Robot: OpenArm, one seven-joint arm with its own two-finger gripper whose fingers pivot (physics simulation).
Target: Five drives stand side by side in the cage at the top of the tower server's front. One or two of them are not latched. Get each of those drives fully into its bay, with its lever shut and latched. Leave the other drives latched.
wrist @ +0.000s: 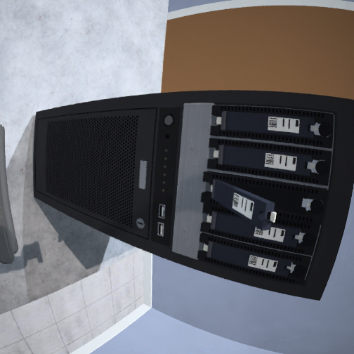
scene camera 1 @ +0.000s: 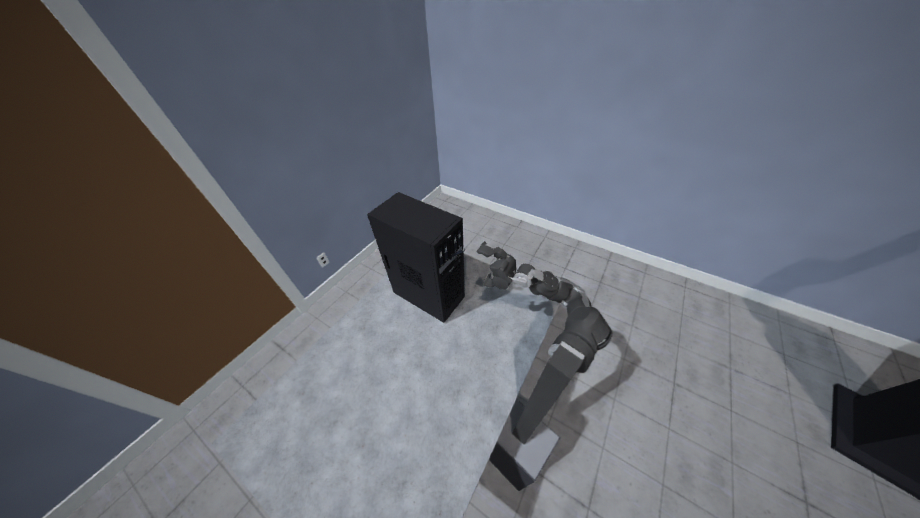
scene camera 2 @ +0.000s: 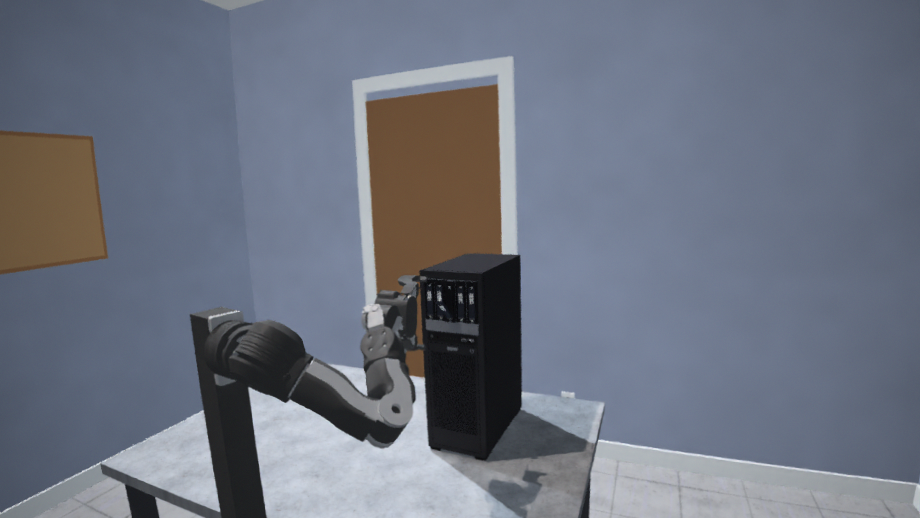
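The tower server [scene camera 1: 415,254] [scene camera 2: 502,347] [wrist: 95,170] stands upright on the table, its drive cage at the top of its front. In the wrist view the cage lies sideways at the right. The middle drive [wrist: 292,197] has its lever [wrist: 243,205] swung out at an angle, its free end overlapping the neighbouring drive [wrist: 225,224]. The middle drive seems to stand slightly forward. The levers of the outer drives [wrist: 245,125] [wrist: 242,157] [wrist: 230,255] look shut. My gripper [scene camera 1: 482,265] [scene camera 2: 419,314] is open and empty, in front of the tower at cage height, apart from the drives.
The table [scene camera 1: 360,411] [scene camera 2: 321,469] carries the tower. The arm's post [scene camera 2: 225,411] stands at the table's front side. A brown door [scene camera 2: 434,193] is in the wall behind the tower. A dark piece of furniture [scene camera 1: 882,418] stands at the far right of scene camera 1.
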